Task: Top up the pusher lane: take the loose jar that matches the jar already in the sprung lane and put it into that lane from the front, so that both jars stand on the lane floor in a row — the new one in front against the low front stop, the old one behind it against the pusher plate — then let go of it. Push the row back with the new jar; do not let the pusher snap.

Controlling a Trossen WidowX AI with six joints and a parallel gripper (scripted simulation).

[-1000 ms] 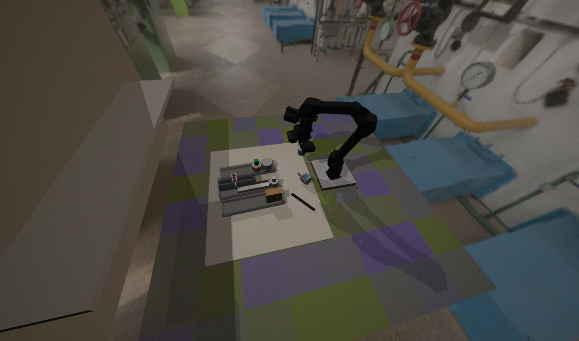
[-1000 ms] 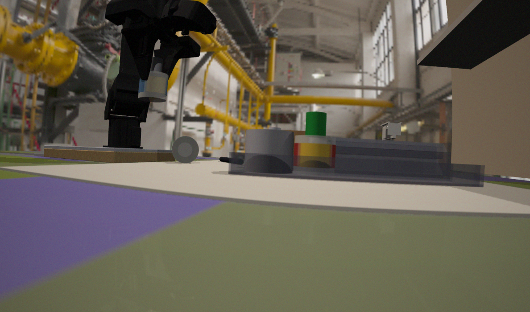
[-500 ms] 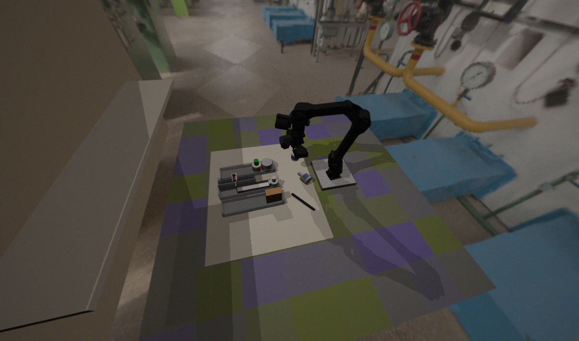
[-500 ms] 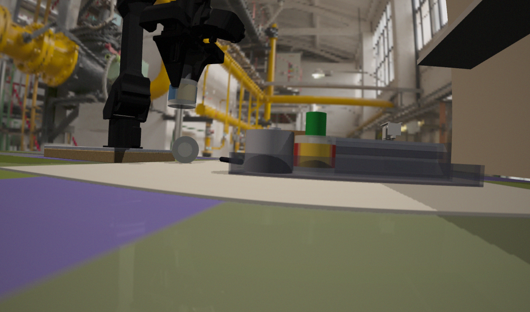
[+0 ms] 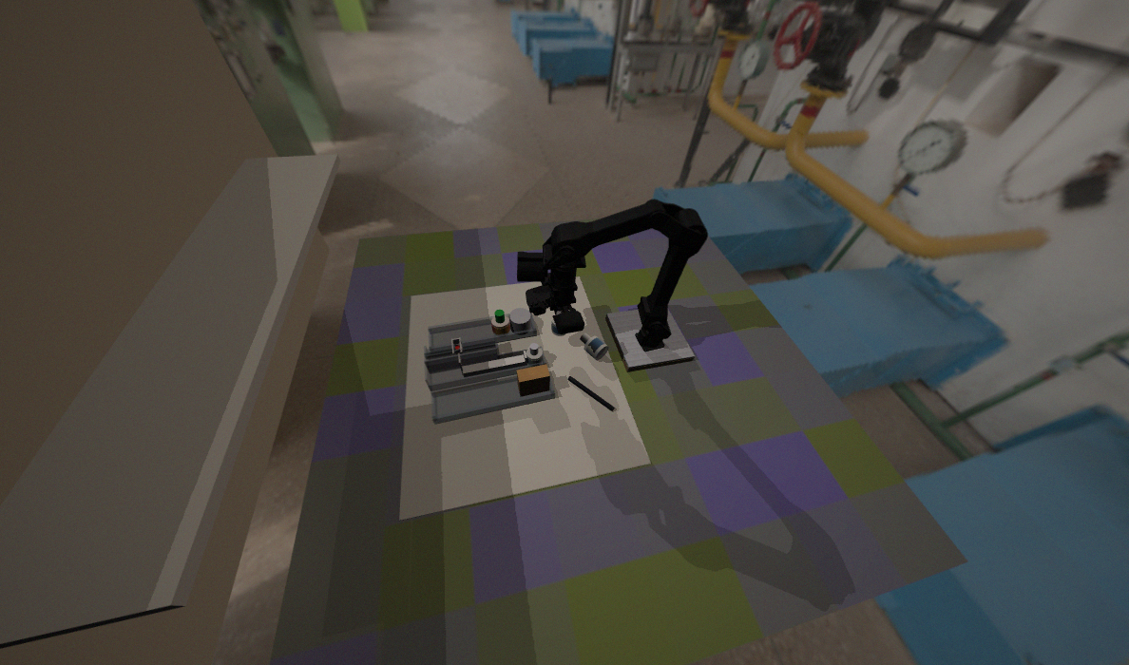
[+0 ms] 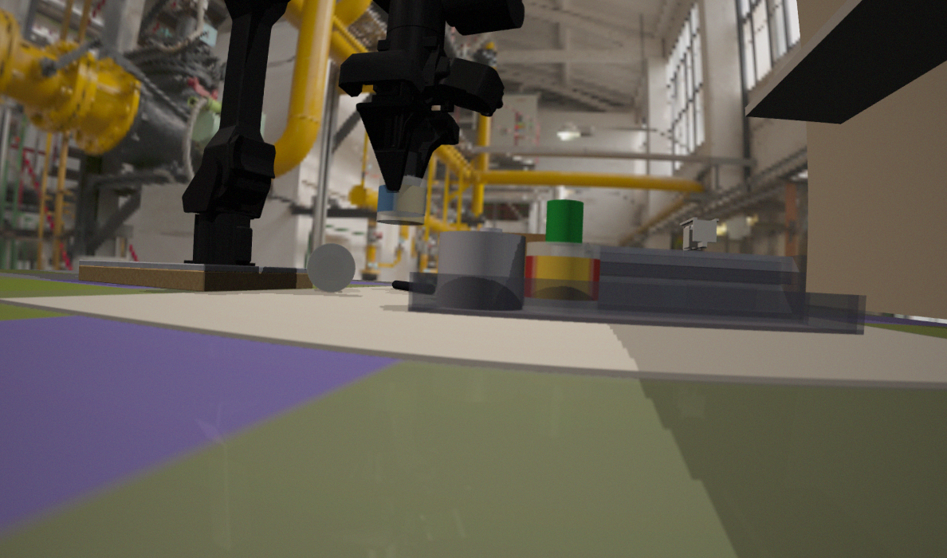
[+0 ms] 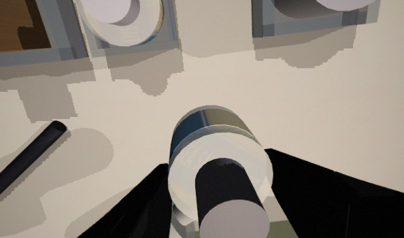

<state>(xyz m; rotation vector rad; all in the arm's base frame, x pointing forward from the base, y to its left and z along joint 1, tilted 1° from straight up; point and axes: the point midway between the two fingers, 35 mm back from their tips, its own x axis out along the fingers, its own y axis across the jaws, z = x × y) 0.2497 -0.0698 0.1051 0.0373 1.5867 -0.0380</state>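
The brown box lies 12 cm to the left of my gripper tip, 10 cm ahead of it and 6 cm below it. Also, from my gripper tip: red mark 27 cm ahead, 3 cm below, 1 cm to the right; then black rod 17 cm to the left, 9 cm below, 3 cm behind; then grey cylinder 9 cm to the right, 9 cm ahead, 7 cm below.
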